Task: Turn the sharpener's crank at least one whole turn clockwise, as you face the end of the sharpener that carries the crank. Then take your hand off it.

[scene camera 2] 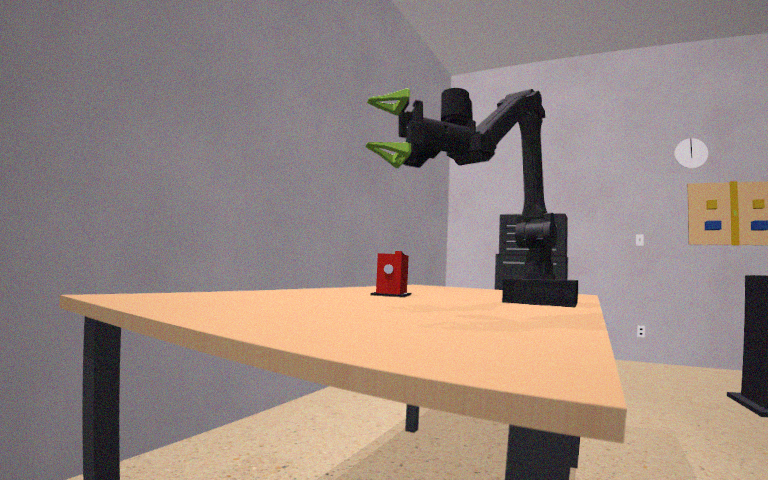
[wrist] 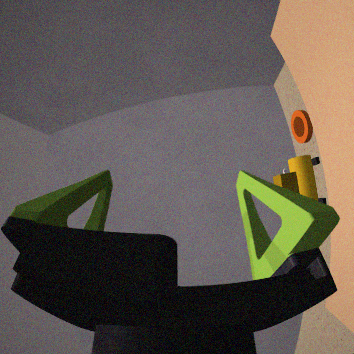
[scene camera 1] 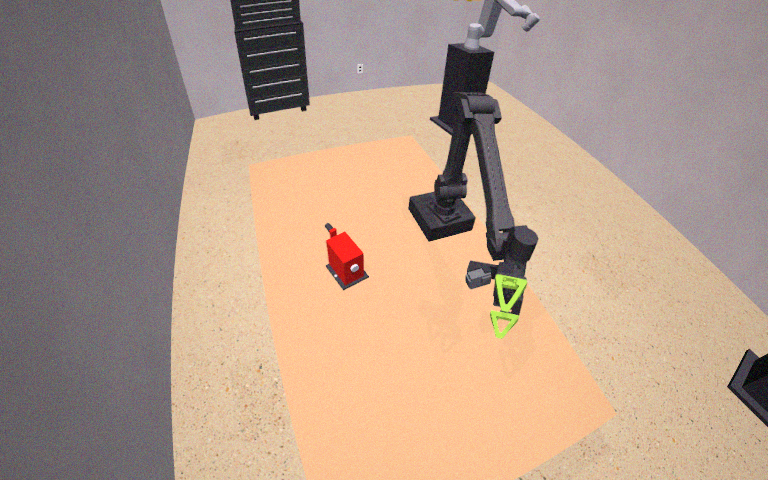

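Seen in the pictures: gripper, fingertip midpoint: [scene camera 2: 367, 121] [wrist: 174, 177] [scene camera 1: 501, 325]; arm's base at its link origin: [scene camera 2: 538, 279] [scene camera 1: 443, 211].
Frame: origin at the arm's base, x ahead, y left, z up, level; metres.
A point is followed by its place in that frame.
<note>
The red sharpener [scene camera 1: 345, 259] @[x 0.459, y 0.085, z 0.058 m] [scene camera 2: 391, 278] @[x 0.425, y 0.091, z -0.016 m] stands upright on its dark base plate on the table [scene camera 1: 396, 396] @[x 0.514, y 0.503, z -0.070 m] [scene camera 2: 339, 333] @[x 0.272, y 0.758, z -0.070 m]. A pale round disc shows on its end towards both scene cameras. The crank [scene camera 1: 333, 232] @[x 0.448, y -0.033, z 0.066 m] is on the opposite end, with its red arm reaching up above the body and a dark handle [scene camera 1: 329, 226] @[x 0.450, y -0.060, z 0.071 m] pointing away. In scene camera 2 the body hides most of the crank. My gripper [scene camera 1: 502, 323] @[x 0.329, y 0.569, z 0.285 m] [scene camera 2: 367, 123] @[x 0.329, y 0.569, z 0.285 m] [wrist: 174, 177] @[x 0.329, y 0.569, z 0.285 m] is open and empty, with its green fingers wide apart. It is high above the table, well away from the sharpener, which does not show in the wrist view.
The arm's black base [scene camera 1: 441, 217] @[x 0.040, y 0.035, z 0.015 m] [scene camera 2: 539, 292] @[x -0.001, y 0.073, z -0.035 m] stands on the table near one long edge. A black drawer cabinet [scene camera 1: 274, 67] stands by the back wall. A second, grey arm stands on a black pedestal [scene camera 1: 465, 79]. A yellow object [wrist: 303, 175] and an orange ring [wrist: 308, 125] show beyond the table.
</note>
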